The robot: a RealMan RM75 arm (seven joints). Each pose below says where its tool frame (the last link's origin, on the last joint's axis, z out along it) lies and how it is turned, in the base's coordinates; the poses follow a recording.
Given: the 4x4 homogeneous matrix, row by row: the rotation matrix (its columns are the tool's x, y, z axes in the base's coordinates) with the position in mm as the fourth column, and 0 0 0 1 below. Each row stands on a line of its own.
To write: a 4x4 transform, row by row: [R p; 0 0 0 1], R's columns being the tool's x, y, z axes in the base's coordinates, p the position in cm. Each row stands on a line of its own. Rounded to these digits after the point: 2 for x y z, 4 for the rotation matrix.
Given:
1:
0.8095 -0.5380 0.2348 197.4
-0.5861 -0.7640 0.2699 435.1
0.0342 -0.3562 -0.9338 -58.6
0 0 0 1
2:
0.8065 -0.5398 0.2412 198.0
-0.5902 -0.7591 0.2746 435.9
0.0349 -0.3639 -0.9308 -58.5
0 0 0 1
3:
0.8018 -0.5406 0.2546 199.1
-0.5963 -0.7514 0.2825 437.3
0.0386 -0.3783 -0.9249 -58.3
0 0 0 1
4:
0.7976 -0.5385 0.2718 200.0
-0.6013 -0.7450 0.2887 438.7
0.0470 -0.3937 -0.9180 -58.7
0 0 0 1
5:
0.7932 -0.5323 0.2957 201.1
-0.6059 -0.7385 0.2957 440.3
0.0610 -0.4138 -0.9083 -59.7
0 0 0 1
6:
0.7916 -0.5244 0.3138 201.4
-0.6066 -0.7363 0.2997 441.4
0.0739 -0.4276 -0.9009 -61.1
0 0 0 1
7:
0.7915 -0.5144 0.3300 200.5
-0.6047 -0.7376 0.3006 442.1
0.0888 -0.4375 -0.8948 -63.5
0 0 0 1
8:
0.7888 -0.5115 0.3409 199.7
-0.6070 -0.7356 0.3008 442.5
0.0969 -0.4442 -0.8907 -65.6
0 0 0 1
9:
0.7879 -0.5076 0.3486 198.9
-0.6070 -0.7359 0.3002 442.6
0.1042 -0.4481 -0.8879 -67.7
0 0 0 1
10:
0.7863 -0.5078 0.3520 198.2
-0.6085 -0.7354 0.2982 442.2
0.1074 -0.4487 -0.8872 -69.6
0 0 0 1
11:
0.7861 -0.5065 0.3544 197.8
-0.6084 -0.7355 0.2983 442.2
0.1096 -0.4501 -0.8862 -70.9
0 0 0 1
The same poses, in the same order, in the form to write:
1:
0.8095 -0.5380 0.2348 19.74
-0.5861 -0.7640 0.2699 43.51
0.0342 -0.3562 -0.9338 -5.86
0 0 0 1

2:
0.8065 -0.5398 0.2412 19.80
-0.5902 -0.7591 0.2746 43.59
0.0349 -0.3639 -0.9308 -5.85
0 0 0 1

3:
0.8018 -0.5406 0.2546 19.91
-0.5963 -0.7514 0.2825 43.73
0.0386 -0.3783 -0.9249 -5.83
0 0 0 1

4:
0.7976 -0.5385 0.2718 20.00
-0.6013 -0.7450 0.2887 43.87
0.0470 -0.3937 -0.9180 -5.87
0 0 0 1

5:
0.7932 -0.5323 0.2957 20.11
-0.6059 -0.7385 0.2957 44.03
0.0610 -0.4138 -0.9083 -5.97
0 0 0 1

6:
0.7916 -0.5244 0.3138 20.14
-0.6066 -0.7363 0.2997 44.14
0.0739 -0.4276 -0.9009 -6.11
0 0 0 1

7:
0.7915 -0.5144 0.3300 20.05
-0.6047 -0.7376 0.3006 44.21
0.0888 -0.4375 -0.8948 -6.35
0 0 0 1

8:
0.7888 -0.5115 0.3409 19.97
-0.6070 -0.7356 0.3008 44.25
0.0969 -0.4442 -0.8907 -6.56
0 0 0 1

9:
0.7879 -0.5076 0.3486 19.89
-0.6070 -0.7359 0.3002 44.26
0.1042 -0.4481 -0.8879 -6.77
0 0 0 1

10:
0.7863 -0.5078 0.3520 19.82
-0.6085 -0.7354 0.2982 44.22
0.1074 -0.4487 -0.8872 -6.96
0 0 0 1

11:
0.7861 -0.5065 0.3544 19.78
-0.6084 -0.7355 0.2983 44.22
0.1096 -0.4501 -0.8862 -7.09
0 0 0 1

